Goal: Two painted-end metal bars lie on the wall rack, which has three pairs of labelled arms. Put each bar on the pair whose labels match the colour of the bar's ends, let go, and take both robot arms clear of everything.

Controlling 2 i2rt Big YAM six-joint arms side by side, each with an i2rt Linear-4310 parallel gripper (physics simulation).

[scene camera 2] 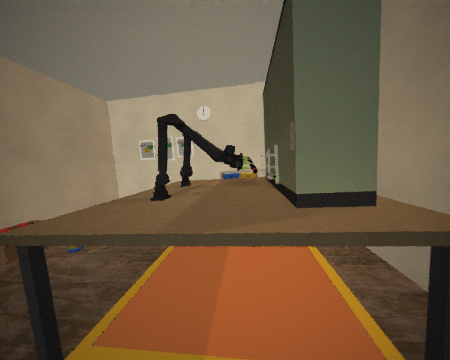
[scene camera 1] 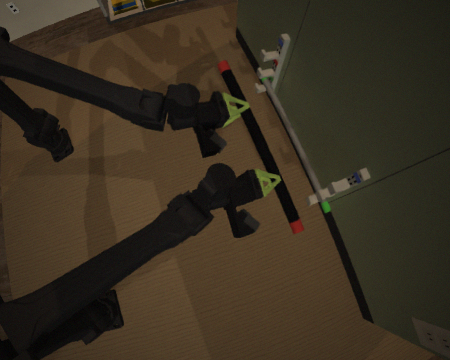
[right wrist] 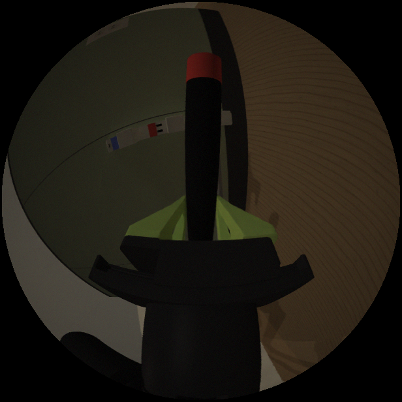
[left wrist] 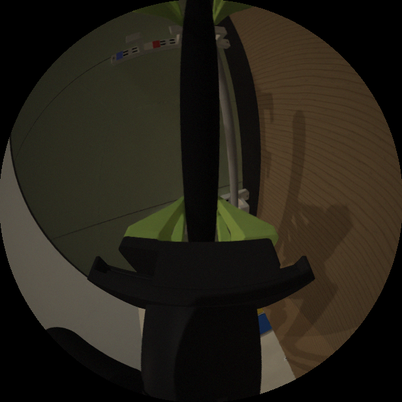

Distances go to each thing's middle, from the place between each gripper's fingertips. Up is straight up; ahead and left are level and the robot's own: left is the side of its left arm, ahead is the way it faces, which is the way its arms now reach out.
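Counting from my left hand, I find the grey bar (left wrist: pixel 224 97) 130 mm ahead, 90 mm to the right and 100 mm below. The black bar (scene camera 1: pixel 266 156) is 10 mm behind that same left hand, 20 mm below it and 100 mm to the right of it.
From my right hand, the grey bar is 110 mm to the left, 140 mm ahead and 70 mm below. As for the black bar, it sits 20 mm above my right hand and 100 mm to the left of it.
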